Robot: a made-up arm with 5 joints.
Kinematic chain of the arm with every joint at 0, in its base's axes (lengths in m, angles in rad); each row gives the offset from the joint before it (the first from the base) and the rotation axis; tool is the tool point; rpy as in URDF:
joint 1: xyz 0.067 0 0.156 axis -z
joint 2: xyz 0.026 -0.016 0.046 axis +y
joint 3: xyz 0.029 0 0.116 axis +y
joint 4: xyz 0.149 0 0.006 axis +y
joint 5: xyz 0.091 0.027 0 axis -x
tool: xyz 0 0 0 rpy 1.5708 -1.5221 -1.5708
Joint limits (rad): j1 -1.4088..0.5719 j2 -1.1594..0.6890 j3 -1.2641..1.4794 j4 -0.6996..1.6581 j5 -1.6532..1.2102
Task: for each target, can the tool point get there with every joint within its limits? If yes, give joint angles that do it. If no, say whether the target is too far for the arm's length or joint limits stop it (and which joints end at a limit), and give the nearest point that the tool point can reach.
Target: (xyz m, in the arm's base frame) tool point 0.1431 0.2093 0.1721
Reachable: yes | joints -1.1727 -0.1687 0.9402 -0.1961 -1.3684
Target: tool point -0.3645 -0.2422 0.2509
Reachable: no: too far | nearest point -0.1738 -0.1351 0.3702 | short by 0.249 m
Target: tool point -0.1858 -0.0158 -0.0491
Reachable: no: joint limits stop it (at a limit: joint 2, joint 3) | nearest point 0.0337 -0.0021 0.0947 | short by 0.263 m
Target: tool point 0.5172 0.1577 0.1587
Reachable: no: too far | nearest point 0.3981 0.1160 0.1994 | short by 0.133 m
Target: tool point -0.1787 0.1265 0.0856
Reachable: no: joint limits stop it (at a limit: joint 2, joint 3) | nearest point 0.0249 0.0217 0.1291 | short by 0.233 m
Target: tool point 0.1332 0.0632 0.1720
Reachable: yes | joints -0.6422 -0.7317 1.0933 1.4385 -0.6081
